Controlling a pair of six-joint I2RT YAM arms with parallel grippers.
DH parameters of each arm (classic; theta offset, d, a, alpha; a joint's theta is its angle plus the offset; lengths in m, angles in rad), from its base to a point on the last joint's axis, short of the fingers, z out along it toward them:
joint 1: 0 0.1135 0.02 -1.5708
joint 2: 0 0 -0.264 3.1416
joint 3: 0.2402 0 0.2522 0
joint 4: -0.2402 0 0.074 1.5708
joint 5: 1.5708 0 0 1.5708
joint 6: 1.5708 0.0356 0 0
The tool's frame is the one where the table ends.
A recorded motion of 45 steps. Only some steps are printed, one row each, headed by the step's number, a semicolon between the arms.
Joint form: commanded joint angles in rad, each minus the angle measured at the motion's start. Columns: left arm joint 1, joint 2, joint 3, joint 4, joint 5, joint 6; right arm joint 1, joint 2, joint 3, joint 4, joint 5, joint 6.
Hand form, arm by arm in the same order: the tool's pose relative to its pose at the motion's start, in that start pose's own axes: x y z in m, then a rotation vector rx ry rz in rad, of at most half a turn. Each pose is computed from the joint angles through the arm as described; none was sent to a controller.
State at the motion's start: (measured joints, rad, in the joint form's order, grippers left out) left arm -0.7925 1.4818 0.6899 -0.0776 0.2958 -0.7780; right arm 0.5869 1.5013 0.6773 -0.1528 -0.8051 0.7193
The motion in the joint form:
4: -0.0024 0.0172 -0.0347 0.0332 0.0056 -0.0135; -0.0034 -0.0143 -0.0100 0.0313 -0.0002 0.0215
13: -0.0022 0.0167 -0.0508 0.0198 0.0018 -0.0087; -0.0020 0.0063 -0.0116 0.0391 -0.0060 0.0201
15: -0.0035 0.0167 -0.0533 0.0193 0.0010 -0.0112; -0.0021 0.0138 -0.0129 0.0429 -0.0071 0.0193
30: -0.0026 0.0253 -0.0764 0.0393 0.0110 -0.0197; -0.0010 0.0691 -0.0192 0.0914 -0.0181 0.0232
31: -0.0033 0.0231 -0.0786 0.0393 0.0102 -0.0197; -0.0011 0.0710 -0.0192 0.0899 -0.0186 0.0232
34: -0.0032 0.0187 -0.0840 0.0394 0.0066 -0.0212; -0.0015 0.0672 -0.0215 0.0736 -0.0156 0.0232
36: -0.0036 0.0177 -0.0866 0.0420 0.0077 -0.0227; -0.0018 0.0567 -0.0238 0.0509 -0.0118 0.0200
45: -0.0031 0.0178 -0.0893 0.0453 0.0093 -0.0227; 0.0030 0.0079 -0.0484 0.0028 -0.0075 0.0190
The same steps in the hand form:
4: 0.0070 0.0084 0.0063 -0.0080 0.0181 -0.0172; -0.0003 0.0016 -0.0022 -0.0165 -0.0210 -0.0022
13: 0.0117 0.0136 0.0071 -0.0303 0.0350 -0.0210; -0.0008 -0.0019 0.0014 -0.0142 -0.0086 0.0059
15: 0.0126 0.0141 0.0073 -0.0325 0.0372 -0.0234; -0.0011 -0.0034 0.0026 -0.0127 -0.0053 0.0088
30: 0.0172 0.0197 0.0102 -0.0338 0.0514 -0.0363; -0.0041 -0.0124 0.0118 -0.0149 0.0097 0.0215
31: 0.0177 0.0199 0.0099 -0.0342 0.0513 -0.0357; -0.0040 -0.0129 0.0121 -0.0137 0.0117 0.0240
34: 0.0186 0.0207 0.0093 -0.0374 0.0492 -0.0374; -0.0023 -0.0139 0.0115 -0.0047 0.0169 0.0350
36: 0.0191 0.0210 0.0093 -0.0359 0.0496 -0.0384; -0.0001 -0.0140 0.0099 0.0048 0.0216 0.0425
45: 0.0194 0.0215 0.0094 -0.0345 0.0501 -0.0387; 0.0103 -0.0137 0.0047 0.0190 0.0350 0.0560

